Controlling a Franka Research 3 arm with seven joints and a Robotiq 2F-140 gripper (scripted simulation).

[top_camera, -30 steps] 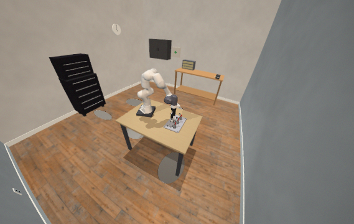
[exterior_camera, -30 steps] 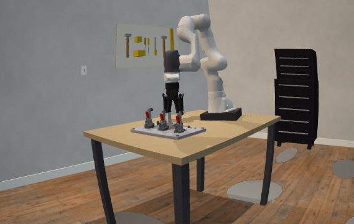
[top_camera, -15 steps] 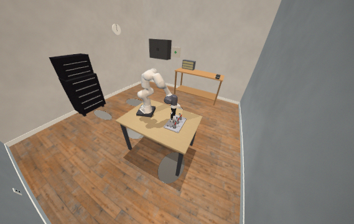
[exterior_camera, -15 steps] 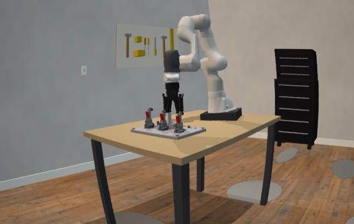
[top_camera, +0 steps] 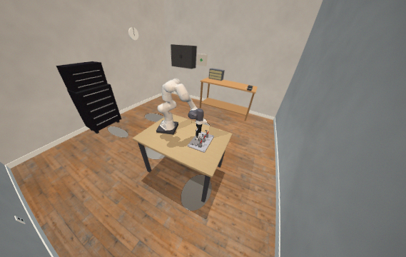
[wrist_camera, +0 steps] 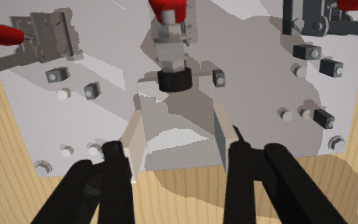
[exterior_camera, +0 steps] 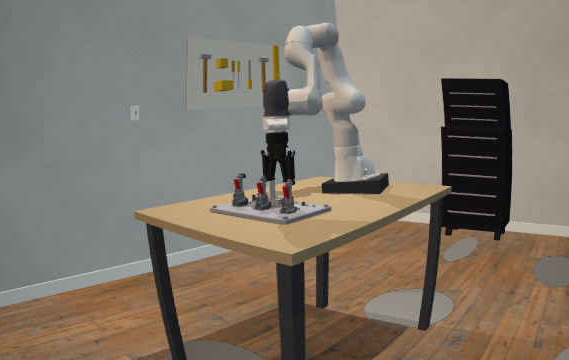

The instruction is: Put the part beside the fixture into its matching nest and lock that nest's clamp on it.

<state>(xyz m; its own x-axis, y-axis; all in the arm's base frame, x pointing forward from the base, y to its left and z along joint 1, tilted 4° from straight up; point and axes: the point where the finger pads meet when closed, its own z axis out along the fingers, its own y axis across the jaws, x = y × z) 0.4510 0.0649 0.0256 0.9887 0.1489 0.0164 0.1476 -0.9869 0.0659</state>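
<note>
The grey part lies 30 mm below my hand. From my hand the other things lie so: grey fixture plate (50 mm below, 50 mm ahead); then clamp (100 mm to the right, 100 mm ahead).
</note>
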